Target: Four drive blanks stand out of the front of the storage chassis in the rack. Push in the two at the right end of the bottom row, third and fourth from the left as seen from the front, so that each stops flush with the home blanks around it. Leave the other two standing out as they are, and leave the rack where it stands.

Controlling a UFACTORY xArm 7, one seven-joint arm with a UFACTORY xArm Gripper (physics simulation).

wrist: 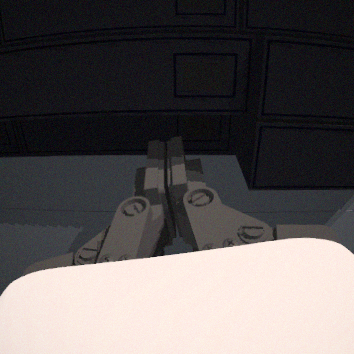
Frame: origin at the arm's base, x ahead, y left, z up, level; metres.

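Seen in the pictures: gripper, fingertip midpoint: (170, 162).
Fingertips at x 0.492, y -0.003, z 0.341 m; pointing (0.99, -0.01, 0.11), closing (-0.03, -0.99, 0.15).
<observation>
Offsets run from my fingertips to a thing's top centre. "spot": to the spot under its first point.
My gripper (170, 162) is shut and empty, its fingertips over the front of a dark bottom-row blank {0.060 m ahead, 0.020 m left, 0.034 m up} (100, 135), apparently the third; whether they touch it is hard to tell. That blank sits further back than the bottom-row blank to its right (302, 157), apparently the fourth, whose left side face shows. Its lower edge runs nearly in line with the neighbour {spot: 0.005 m ahead, 0.085 m left, 0.015 m up} (9, 139) at the far left; whether it is exactly flush I cannot tell. Above, a wide blank {0.028 m ahead, 0.022 m left, 0.062 m up} (100, 77) stands out over the set-back one, and another blank {0.017 m ahead, 0.087 m right, 0.062 m up} (310, 77) is above the right one.
Part of a higher row {spot: 0.001 m ahead, 0.028 m left, 0.070 m up} (100, 17) of dark fronts crosses the top of the view. A grey-blue surface (65, 185) lies below the chassis. The pale gripper housing (180, 300) hides the bottom of the view. The scene is very dark.
</observation>
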